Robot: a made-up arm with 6 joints.
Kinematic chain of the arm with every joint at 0, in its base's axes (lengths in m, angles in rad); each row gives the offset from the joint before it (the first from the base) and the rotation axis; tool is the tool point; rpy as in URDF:
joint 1: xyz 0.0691 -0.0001 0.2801 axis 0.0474 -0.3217 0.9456
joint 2: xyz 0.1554 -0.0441 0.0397 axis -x
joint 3: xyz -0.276 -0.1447 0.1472 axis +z
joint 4: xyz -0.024 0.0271 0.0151 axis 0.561 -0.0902 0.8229
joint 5: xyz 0.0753 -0.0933 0 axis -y
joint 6: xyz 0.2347 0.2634 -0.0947 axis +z
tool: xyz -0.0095 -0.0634 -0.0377 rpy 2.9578 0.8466 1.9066
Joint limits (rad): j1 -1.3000..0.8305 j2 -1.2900..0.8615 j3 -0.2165..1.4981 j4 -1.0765..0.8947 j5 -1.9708..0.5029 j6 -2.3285..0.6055
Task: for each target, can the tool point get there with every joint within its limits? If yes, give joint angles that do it. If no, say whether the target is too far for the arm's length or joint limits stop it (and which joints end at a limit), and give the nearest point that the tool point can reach.
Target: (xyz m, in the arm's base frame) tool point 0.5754 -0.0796 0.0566
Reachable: no: joint limits stop it (at a limit: joint 1, joint 4, joint 5, joint 6) | nearest point 0.4582 -0.1061 0.0902 | short by 0.125 m
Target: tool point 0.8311 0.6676 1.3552
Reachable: no: too far | nearest point 0.1523 0.4335 0.6662 | short by 0.995 m
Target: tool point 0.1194 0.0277 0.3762
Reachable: yes | joints 0.0924 -0.6692 1.2988 -0.6890 -0.0616 0.3238
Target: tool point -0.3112 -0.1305 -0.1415
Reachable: no: joint limits stop it (at a limit: joint 2, joint 3, joint 4, joint 6) | nearest point -0.3055 -0.1767 -0.0081 | short by 0.141 m
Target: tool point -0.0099 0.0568 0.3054
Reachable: yes | joints 0.1124 -0.6161 1.3220 -0.7056 -0.2970 -2.0711
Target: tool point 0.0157 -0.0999 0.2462
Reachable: yes | joints 0.2726 0.4226 0.1693 -0.1287 -0.9452 -0.6714
